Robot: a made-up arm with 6 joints. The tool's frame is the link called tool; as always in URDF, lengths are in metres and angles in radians.
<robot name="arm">
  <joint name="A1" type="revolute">
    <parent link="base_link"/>
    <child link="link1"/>
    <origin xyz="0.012 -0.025 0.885"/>
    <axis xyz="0 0 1"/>
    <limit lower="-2.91" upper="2.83" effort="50" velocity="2.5"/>
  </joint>
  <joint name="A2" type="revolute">
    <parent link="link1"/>
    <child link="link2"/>
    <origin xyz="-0.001 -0.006 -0.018" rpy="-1.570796 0 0"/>
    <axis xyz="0 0 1"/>
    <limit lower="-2.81" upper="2.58" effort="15" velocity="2.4"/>
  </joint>
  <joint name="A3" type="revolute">
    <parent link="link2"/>
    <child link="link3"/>
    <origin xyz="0.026 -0.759 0.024" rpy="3.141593 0 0"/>
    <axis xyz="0 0 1"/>
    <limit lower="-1.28" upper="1.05" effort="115" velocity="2"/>
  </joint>
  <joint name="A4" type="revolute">
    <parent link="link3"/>
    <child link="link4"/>
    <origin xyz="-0.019 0.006 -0.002" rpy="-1.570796 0 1.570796"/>
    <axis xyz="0 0 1"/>
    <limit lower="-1.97" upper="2.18" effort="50" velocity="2.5"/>
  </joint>
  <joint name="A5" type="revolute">
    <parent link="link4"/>
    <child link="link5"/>
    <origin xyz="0.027 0.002 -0.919" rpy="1.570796 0 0"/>
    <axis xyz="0 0 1"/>
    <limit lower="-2.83" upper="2.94" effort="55" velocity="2.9"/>
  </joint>
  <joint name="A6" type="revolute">
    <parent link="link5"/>
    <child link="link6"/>
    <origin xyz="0.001 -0.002 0.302" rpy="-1.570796 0 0"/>
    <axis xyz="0 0 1"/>
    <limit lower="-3.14" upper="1.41" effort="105" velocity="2.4"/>
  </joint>
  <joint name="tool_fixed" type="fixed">
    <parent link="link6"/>
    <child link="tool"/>
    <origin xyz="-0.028 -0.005 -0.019" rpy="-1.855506 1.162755 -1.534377"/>
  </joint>
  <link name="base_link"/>
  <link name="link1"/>
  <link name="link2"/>
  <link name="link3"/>
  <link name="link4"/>
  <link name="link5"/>
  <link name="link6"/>
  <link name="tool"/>
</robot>
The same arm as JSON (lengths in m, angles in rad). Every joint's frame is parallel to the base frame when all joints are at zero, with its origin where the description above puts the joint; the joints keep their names.
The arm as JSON. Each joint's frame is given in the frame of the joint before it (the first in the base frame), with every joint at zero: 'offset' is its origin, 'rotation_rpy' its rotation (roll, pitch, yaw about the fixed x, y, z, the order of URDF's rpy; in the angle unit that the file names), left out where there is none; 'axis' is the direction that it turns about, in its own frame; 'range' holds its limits. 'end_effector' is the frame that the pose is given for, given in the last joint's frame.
{"length_unit": "m", "angle_unit": "rad", "chain": [
  {"id": "A1", "offset": [0.012, -0.025, 0.885], "axis": "+z", "range": [-2.91, 2.83]},
  {"id": "A2", "offset": [-0.001, -0.006, -0.018], "axis": "+y", "range": [-2.81, 2.58]},
  {"id": "A3", "offset": [0.026, 0.024, 0.759], "axis": "-y", "range": [-1.28, 1.05]},
  {"id": "A4", "offset": [-0.019, 0.002, 0.006], "axis": "-x", "range": [-1.97, 2.18]},
  {"id": "A5", "offset": [0.919, 0.002, 0.027], "axis": "-y", "range": [-2.83, 2.94]},
  {"id": "A6", "offset": [0.002, -0.302, 0.001], "axis": "-x", "range": [-3.14, 1.41]}
], "end_effector": {"offset": [0.019, -0.005, -0.028], "rotation_rpy": [-0.3181, -0.0144, -0.4078]}}

